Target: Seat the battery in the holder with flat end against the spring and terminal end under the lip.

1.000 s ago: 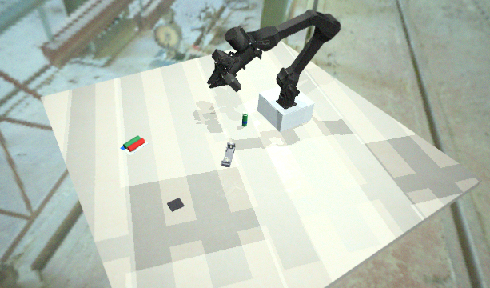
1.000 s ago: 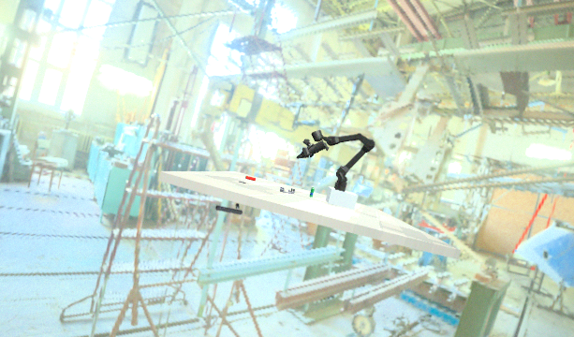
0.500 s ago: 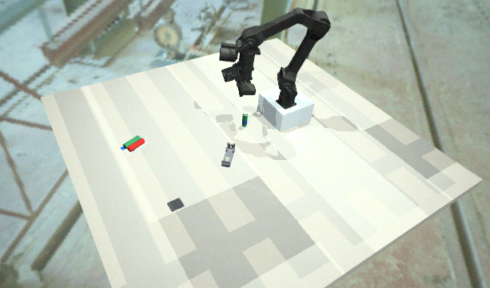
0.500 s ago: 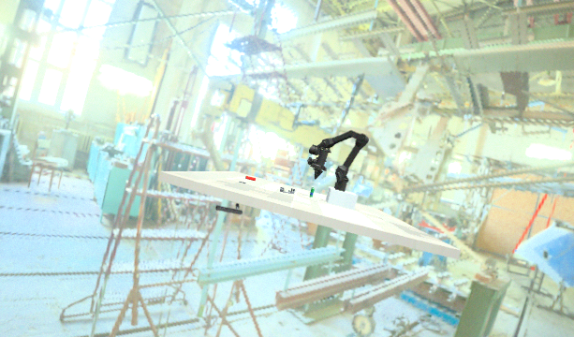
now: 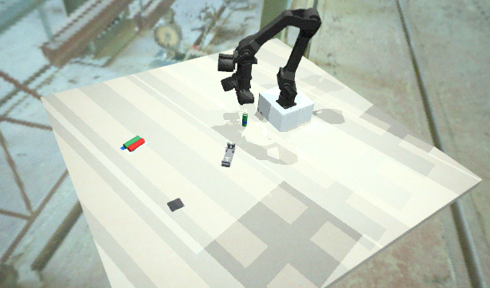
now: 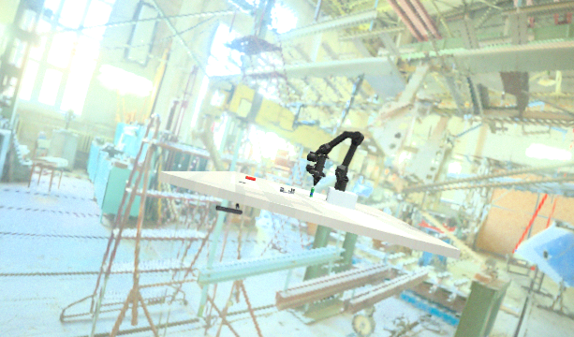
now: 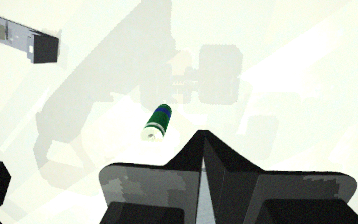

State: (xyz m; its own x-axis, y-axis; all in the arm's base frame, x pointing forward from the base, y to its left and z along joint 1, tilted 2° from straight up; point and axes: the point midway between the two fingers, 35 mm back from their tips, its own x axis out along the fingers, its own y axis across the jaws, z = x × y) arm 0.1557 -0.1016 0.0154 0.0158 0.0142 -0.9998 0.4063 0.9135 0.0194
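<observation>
Right now my gripper tip is 4 cm to the right of the green battery, 4 cm above it and 1 cm short of it. The rest, counted from my gripper tip: dark square 44 cm ahead, 27 cm to the left, 8 cm below; then white card 45 cm ahead, 7 cm to the right, 7 cm below.
</observation>
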